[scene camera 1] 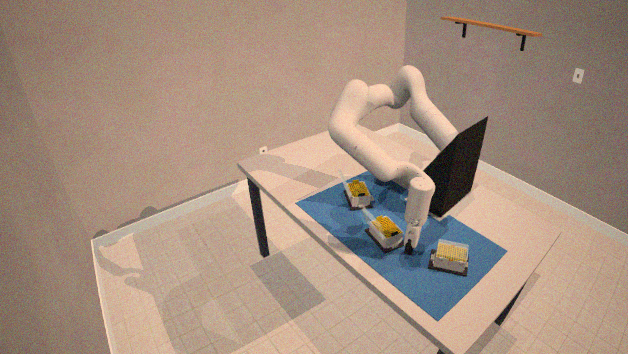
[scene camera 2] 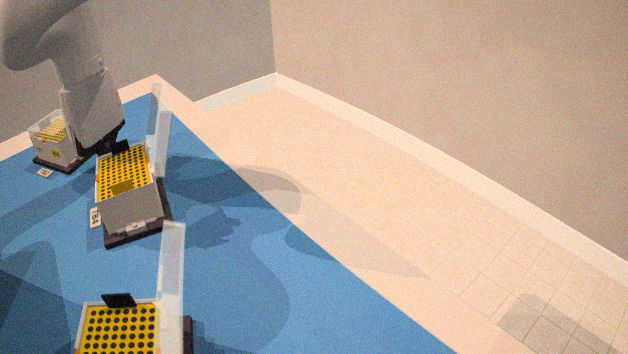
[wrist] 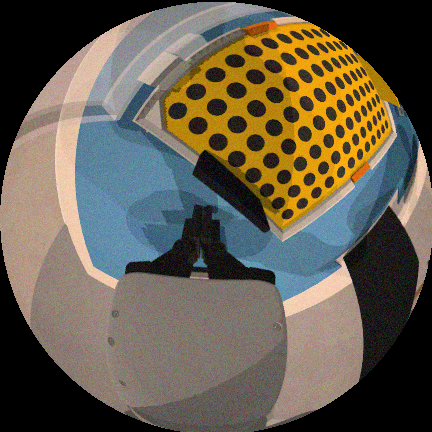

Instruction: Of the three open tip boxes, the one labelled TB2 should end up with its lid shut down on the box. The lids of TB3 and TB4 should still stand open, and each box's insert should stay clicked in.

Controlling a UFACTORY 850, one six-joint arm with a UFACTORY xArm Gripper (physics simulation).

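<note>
The middle tip box [scene camera 1: 385, 230] [scene camera 2: 132, 200] [wrist: 280, 120] has its clear lid [scene camera 2: 162, 142] standing open and its yellow insert seated. Another box [scene camera 1: 358, 194] [scene camera 2: 120, 330], at the left in scene camera 1, also has its clear lid [scene camera 2: 172, 255] upright. The third box [scene camera 1: 450, 260] [scene camera 2: 55, 147], at the right in scene camera 1, shows a pale insert under clear plastic; its lid looks down, though small and blurred. Labels are too blurred to read. My gripper [scene camera 1: 409, 249] [wrist: 202, 216] is shut and empty, low beside the middle box's end, between it and the third box. Its fingertips are hidden in scene camera 2.
The boxes stand in dark bases on a blue mat [scene camera 1: 435, 295] [scene camera 2: 240, 295]. A tall black panel [scene camera 1: 457, 172] [wrist: 387, 300] stands beside the mat, near the arm. A dark tab [scene camera 2: 120, 146] [wrist: 231, 190] stands at the middle box's end, close to the fingers.
</note>
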